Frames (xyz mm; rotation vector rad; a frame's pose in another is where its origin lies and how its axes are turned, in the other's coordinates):
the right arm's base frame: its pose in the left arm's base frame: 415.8 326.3 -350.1 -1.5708 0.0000 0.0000
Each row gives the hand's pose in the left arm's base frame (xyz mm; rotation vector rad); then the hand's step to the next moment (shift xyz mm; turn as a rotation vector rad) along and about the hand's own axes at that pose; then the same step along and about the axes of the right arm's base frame.
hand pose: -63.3 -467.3 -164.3 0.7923 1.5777 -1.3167
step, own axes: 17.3 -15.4 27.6 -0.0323 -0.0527 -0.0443
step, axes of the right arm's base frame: -13.9 10.5 -31.5 -0.0451 -0.0513 0.0335
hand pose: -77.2 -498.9 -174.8 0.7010 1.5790 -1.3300
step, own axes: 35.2 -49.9 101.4 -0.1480 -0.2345 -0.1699
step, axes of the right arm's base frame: -28.7 9.0 -114.5 -0.1910 -0.2325 0.1235
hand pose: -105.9 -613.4 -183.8 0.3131 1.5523 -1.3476
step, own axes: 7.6 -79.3 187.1 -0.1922 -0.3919 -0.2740
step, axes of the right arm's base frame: 33.3 -66.3 -189.3 -0.3391 -0.3459 0.1759
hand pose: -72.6 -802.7 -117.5 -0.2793 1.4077 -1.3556
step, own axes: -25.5 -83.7 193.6 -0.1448 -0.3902 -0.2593
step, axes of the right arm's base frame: 121.4 -132.4 -113.5 -0.3440 -0.3237 0.1317
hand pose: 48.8 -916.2 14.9 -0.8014 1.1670 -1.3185
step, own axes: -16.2 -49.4 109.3 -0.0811 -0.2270 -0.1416
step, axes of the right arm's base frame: 90.7 -79.5 -9.6 -0.1917 -0.1903 0.0720
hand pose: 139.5 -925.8 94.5 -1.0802 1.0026 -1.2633
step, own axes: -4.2 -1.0 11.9 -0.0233 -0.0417 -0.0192
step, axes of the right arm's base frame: 11.1 -3.5 4.9 -0.0291 -0.0363 0.0220
